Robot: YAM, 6 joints.
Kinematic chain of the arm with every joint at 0, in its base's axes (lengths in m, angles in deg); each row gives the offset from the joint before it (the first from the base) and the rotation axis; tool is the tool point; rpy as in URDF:
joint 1: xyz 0 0 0.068 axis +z
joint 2: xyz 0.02 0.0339 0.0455 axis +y
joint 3: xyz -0.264 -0.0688 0 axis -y
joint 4: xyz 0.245 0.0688 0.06 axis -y
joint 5: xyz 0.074 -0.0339 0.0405 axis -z
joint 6: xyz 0.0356 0 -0.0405 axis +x
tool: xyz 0 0 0 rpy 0 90 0
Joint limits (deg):
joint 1: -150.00..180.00
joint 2: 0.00..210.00
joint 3: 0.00..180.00
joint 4: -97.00..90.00
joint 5: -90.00..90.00
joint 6: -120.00..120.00
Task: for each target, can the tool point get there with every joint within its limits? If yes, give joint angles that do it. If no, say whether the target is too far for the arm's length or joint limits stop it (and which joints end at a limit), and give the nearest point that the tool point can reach.
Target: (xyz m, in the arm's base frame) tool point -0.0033 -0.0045 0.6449
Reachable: yes | joints 126.12 49.93 103.18 9.65 -8.65 0.37
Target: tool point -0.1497 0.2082 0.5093
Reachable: yes | joints 120.14 90.95 128.86 -79.51 -44.41 -81.80
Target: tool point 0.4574 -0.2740 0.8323
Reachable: no: too far | nearest point 0.3291 -0.1972 0.6228 | short by 0.257 m
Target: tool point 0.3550 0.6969 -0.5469
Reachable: no: too far | nearest point 0.2295 0.4506 -0.2731 | short by 0.389 m
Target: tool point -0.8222 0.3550 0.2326
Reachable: no: too far | nearest point -0.5877 0.2537 0.1979 | short by 0.258 m
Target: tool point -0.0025 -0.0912 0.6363
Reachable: yes | joints -112.69 64.55 113.87 -6.58 -67.37 92.60
